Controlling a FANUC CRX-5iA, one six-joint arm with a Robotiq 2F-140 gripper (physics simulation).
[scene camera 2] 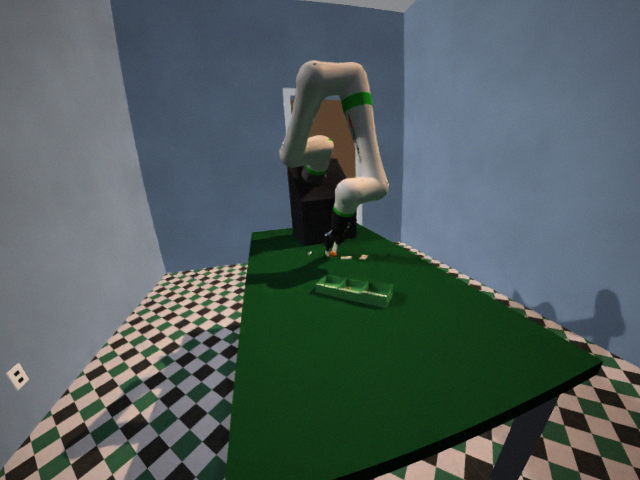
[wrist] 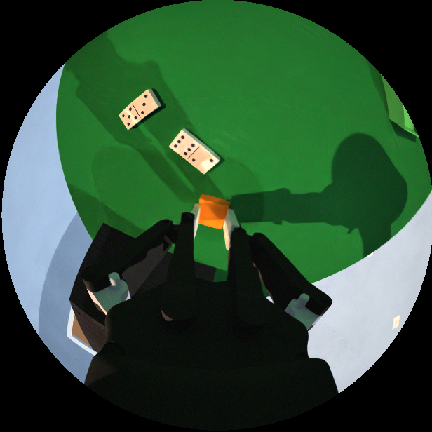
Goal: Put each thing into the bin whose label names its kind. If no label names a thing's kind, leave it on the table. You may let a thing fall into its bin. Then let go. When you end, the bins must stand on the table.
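Places are measured from the arm's base along level axes (x ahead, y left, z up), in metres.
Pixels of known places: gripper, fingertip midpoint: (scene camera 2: pixel 330 253); arm's base, link origin: (scene camera 2: pixel 313 175).
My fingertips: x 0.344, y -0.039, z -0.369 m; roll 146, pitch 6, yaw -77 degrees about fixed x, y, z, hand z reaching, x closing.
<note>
For each thing: its middle in the pictures, then the offset to it from my fingertips. Level surfaces: height alone.
- orange block, body centre: (scene camera 2: pixel 330 254) 0.000 m ahead, 0.001 m left, 0.005 m down
- small white thing, body centre: (scene camera 2: pixel 310 253) 0.062 m back, 0.087 m right, 0.005 m down
- green table, surface height: 0.010 m down
An orange block (scene camera 2: pixel 332 253) (wrist: pixel 214 212) is between the pale fingertips of my gripper (scene camera 2: pixel 330 252) (wrist: pixel 212 215), which is shut on it, low over or at the table. Two white dominoes with black pips lie flat in the wrist view: one domino (scene camera 2: pixel 346 257) (wrist: pixel 194 151) near the block, the other domino (scene camera 2: pixel 363 256) (wrist: pixel 140 109) farther off. A small white thing (scene camera 2: pixel 309 253) lies left of the gripper in the scene view; its kind is too small to tell. A green tray of three bins (scene camera 2: pixel 351 296) stands on the table; its labels are not readable.
The green table (scene camera 2: pixel 330 361) has its near edge at the front. A dark pedestal (scene camera 2: pixel 311 222) (wrist: pixel 95 295) stands behind the gripper at the far end. Part of the green tray (wrist: pixel 397 107) shows at the right rim of the wrist view. Something small and orange lies in the middle bin.
</note>
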